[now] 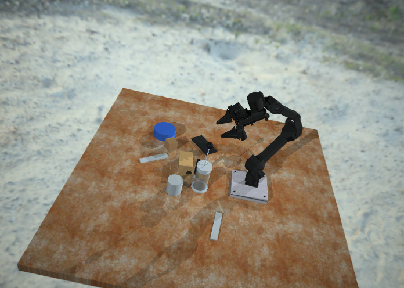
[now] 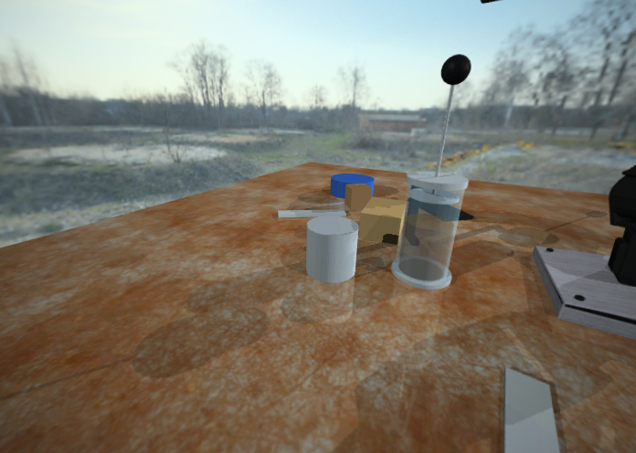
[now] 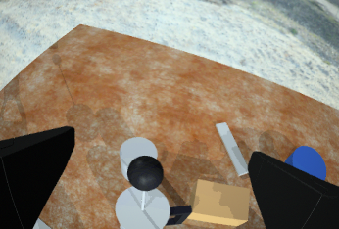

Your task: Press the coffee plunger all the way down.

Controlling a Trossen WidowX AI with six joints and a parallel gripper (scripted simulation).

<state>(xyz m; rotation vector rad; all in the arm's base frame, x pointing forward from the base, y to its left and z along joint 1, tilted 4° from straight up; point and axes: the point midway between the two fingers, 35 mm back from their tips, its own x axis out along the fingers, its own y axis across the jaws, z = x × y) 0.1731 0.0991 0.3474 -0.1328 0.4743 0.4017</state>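
Right now the coffee press is 210 mm below my gripper tip and 30 mm ahead of it. The rest, counted from my gripper tip: dark flat plate: 340 mm below, 300 mm to the right, 80 mm ahead; then grey cylinder: 310 mm below, 130 mm ahead, 90 mm to the left; then blue disc: 320 mm below, 310 mm ahead, 290 mm to the right.
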